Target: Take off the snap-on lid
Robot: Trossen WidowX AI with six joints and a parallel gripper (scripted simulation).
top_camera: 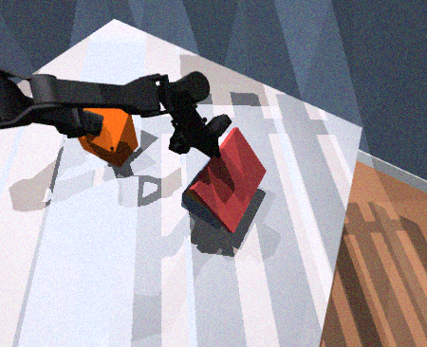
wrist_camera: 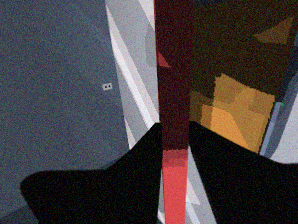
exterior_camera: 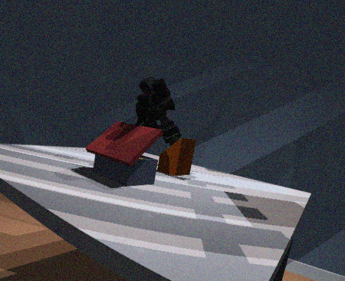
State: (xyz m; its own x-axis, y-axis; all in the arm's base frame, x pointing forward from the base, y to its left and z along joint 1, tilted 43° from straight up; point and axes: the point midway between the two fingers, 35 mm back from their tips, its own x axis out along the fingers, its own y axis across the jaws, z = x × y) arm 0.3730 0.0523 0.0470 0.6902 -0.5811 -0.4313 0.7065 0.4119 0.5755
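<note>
Now: gripper tip 7 cm short of the red lid, 1 cm to the left of it and 5 cm above it. Also, from my gripper tip: storage box 3 cm ahead, 15 cm below.
</note>
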